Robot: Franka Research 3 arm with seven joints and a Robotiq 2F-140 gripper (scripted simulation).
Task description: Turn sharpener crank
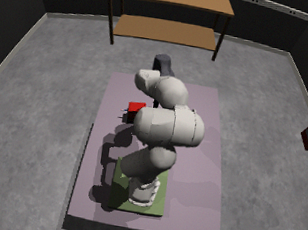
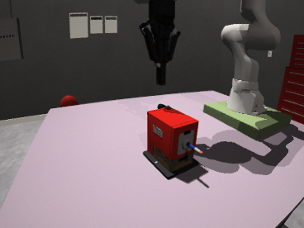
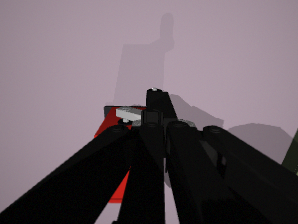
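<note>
My hand is 100 mm above the black knob and 20 mm to the right of it.
</note>
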